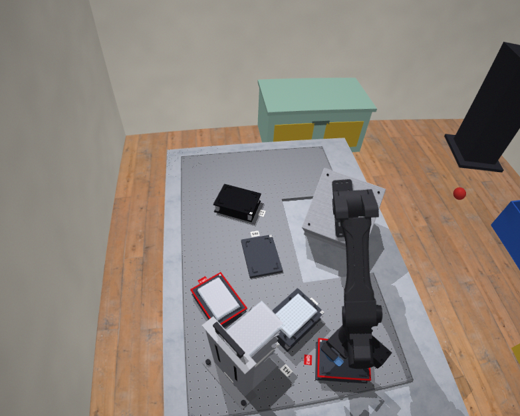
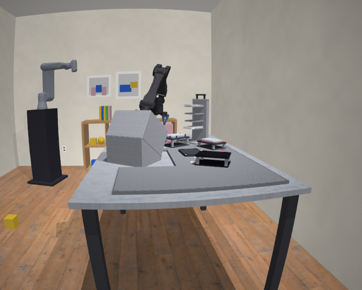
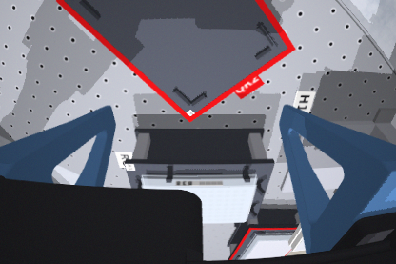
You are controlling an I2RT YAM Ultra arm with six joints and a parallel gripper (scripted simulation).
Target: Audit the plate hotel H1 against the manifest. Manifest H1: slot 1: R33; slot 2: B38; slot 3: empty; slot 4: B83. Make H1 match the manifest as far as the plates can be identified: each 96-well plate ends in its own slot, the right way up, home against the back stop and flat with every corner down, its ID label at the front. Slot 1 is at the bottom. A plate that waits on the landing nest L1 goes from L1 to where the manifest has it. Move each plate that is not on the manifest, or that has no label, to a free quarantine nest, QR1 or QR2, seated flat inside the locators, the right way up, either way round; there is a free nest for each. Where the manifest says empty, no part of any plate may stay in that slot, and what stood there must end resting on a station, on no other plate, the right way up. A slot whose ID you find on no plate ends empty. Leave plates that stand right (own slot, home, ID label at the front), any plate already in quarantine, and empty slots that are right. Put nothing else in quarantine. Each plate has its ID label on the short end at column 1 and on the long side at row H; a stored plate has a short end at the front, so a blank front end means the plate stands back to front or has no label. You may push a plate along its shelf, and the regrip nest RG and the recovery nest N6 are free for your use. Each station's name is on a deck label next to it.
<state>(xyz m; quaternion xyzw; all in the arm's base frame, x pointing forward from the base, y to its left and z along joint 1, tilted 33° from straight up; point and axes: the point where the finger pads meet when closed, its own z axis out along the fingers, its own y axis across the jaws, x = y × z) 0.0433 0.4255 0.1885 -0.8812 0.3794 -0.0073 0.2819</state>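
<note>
The regrip nest RG lies 130 mm ahead of my hand, 120 mm to the right of it and 80 mm below it. The rest, counted from my hand: H1 deck label: 140 mm ahead, 40 mm to the left, 130 mm below; RG label: 60 mm ahead, 190 mm to the right, 130 mm below; quarantine nest QR2: 30 mm behind, 10 mm to the left, 100 mm below.
</note>
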